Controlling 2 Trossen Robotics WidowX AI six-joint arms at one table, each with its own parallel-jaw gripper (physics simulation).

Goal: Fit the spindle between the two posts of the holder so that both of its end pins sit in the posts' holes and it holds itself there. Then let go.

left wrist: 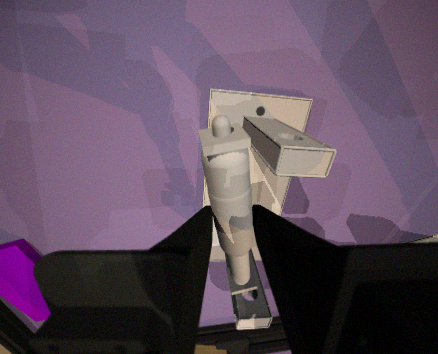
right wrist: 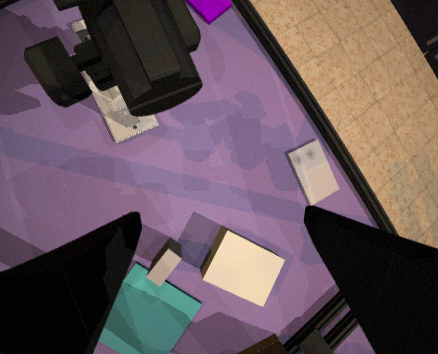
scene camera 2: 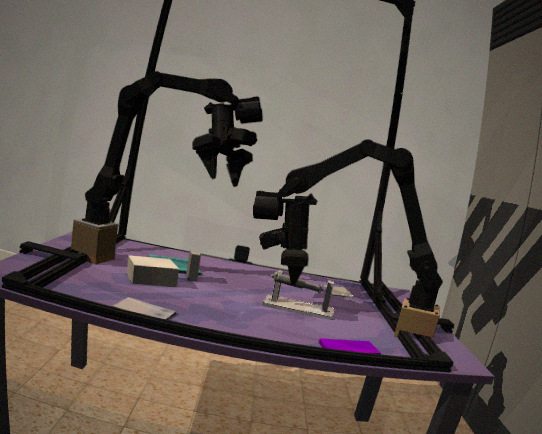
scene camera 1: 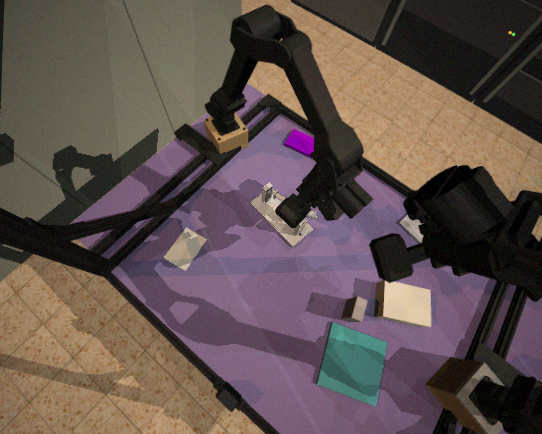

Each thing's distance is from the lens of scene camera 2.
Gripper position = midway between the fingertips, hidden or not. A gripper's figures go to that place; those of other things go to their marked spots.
my left gripper [scene camera 2: 293, 282]: 1.21 m
my right gripper [scene camera 2: 224, 182]: 1.20 m
pale holder plate [scene camera 2: 282, 303]: 1.24 m
